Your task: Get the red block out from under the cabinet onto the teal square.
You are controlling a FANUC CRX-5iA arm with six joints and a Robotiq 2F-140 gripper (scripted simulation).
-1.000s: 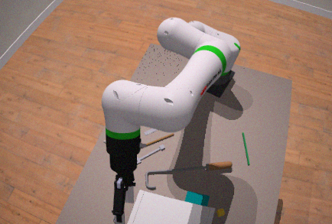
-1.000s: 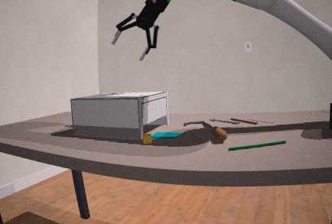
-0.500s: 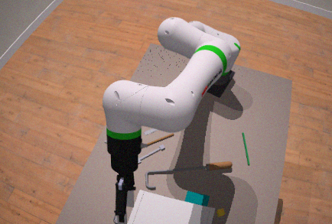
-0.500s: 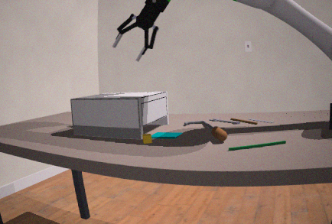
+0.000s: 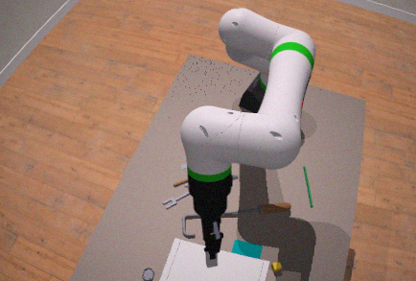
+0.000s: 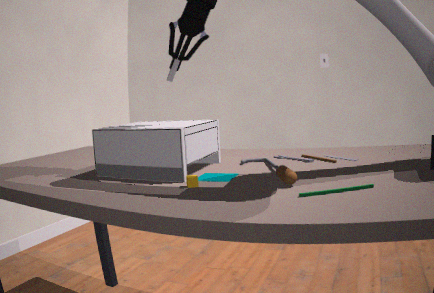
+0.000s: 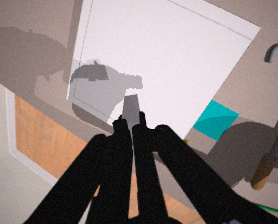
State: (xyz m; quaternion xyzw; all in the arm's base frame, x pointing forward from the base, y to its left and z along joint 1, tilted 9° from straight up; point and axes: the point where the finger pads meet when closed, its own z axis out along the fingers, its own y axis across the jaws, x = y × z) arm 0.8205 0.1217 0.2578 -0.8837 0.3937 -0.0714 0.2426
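My gripper is now 260 mm past the long-handled tool, 30 mm to the left of it and 280 mm above it. Also, from my hand: red block (20 mm ahead, 90 mm to the left, 270 mm below); then teal square (160 mm behind, 50 mm to the left, 290 mm below); then yellow block (160 mm behind, 160 mm to the left, 280 mm below).
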